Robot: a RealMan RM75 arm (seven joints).
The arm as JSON. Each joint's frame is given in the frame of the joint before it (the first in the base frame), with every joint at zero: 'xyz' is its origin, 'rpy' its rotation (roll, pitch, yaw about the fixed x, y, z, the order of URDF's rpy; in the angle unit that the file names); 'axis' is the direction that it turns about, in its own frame. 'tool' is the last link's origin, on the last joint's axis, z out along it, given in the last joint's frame.
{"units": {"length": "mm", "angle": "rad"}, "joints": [
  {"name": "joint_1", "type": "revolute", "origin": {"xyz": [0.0, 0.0, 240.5], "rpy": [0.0, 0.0, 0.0]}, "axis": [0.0, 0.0, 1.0]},
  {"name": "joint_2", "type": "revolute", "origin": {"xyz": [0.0, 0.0, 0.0], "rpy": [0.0, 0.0, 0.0]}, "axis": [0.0, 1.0, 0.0]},
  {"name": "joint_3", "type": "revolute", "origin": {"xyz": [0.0, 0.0, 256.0], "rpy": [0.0, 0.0, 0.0]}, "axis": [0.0, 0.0, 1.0]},
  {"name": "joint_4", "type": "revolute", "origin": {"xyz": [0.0, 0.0, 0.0], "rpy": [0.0, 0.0, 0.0]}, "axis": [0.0, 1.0, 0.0]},
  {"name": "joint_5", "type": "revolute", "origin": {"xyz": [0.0, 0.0, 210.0], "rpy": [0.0, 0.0, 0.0]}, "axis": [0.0, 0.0, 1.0]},
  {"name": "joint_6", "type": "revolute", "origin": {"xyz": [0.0, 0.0, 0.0], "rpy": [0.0, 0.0, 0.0]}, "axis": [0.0, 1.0, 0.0]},
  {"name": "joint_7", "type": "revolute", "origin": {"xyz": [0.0, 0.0, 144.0], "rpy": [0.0, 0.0, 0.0]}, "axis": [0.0, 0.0, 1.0]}
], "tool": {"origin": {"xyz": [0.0, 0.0, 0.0], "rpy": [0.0, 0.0, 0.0]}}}
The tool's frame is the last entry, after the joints.
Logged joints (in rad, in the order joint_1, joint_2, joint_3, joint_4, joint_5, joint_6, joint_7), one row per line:
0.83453, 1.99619, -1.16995, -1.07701, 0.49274, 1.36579, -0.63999
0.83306, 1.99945, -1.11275, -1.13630, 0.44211, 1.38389, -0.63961
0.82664, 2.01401, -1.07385, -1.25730, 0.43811, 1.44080, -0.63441
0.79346, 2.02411, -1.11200, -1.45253, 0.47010, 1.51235, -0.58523
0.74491, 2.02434, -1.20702, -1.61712, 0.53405, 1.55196, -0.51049
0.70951, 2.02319, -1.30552, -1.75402, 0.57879, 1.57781, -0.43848
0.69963, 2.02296, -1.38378, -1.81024, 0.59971, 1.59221, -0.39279
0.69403, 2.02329, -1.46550, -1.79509, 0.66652, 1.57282, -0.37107
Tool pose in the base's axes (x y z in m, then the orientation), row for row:
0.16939, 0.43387, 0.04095, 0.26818, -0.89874, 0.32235, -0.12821
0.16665, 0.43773, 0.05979, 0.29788, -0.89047, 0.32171, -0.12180
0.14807, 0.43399, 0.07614, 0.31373, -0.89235, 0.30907, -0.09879
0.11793, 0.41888, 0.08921, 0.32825, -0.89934, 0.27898, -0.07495
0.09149, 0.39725, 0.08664, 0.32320, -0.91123, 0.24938, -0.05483
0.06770, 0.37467, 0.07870, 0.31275, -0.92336, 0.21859, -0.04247
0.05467, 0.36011, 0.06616, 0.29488, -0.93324, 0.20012, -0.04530
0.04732, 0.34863, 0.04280, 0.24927, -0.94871, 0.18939, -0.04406
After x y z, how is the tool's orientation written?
As a quaternion, w x y z.
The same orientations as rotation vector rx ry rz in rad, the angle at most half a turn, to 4 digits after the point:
-2.4243, 0.8695, -0.3458
-2.3662, 0.8549, -0.3237
-2.3527, 0.8149, -0.2605
-2.3542, 0.7303, -0.1962
-2.3913, 0.6544, -0.1439
-2.4356, 0.5766, -0.1120
-2.4836, 0.5326, -0.1206
-2.5840, 0.5158, -0.1200

